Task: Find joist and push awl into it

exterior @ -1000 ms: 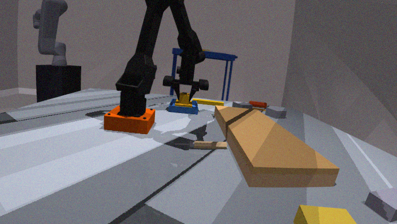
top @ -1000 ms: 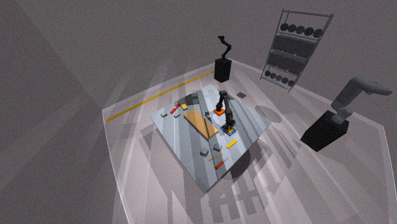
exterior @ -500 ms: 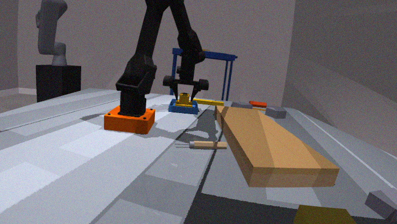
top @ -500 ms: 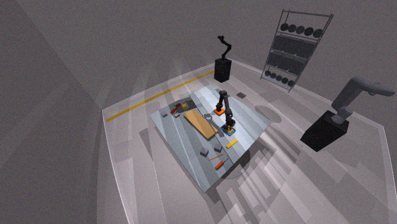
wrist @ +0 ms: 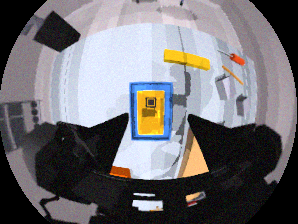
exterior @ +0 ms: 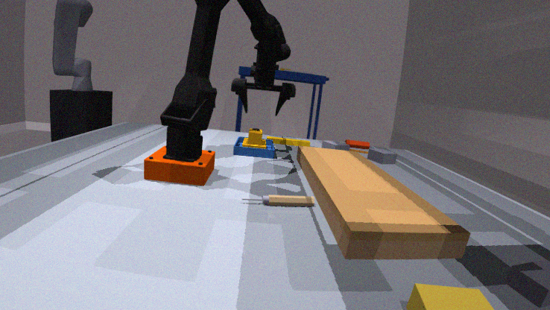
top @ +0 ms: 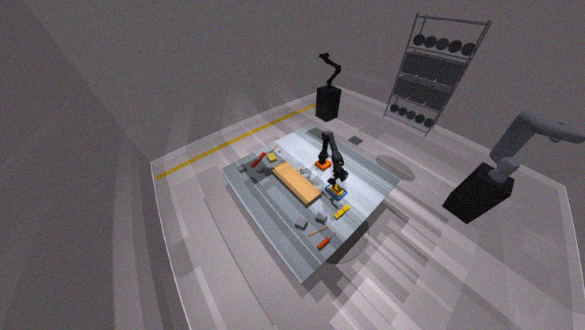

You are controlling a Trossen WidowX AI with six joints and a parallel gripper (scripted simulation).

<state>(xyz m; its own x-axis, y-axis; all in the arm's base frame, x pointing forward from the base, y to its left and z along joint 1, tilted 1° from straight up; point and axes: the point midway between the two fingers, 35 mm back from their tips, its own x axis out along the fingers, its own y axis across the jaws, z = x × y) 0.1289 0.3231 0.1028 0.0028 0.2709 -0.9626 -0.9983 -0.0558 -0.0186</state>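
Now: the green square light 1 cm behind my gripper tip, 2 cm to the left of it and 5 cm below it. Round my gripper tip: blue tray: 1 cm behind, 1 cm to the right, 10 cm below; yellow stud finder: 1 cm behind, 7 cm below; yellow bar: 10 cm ahead, 17 cm to the left, 11 cm below.
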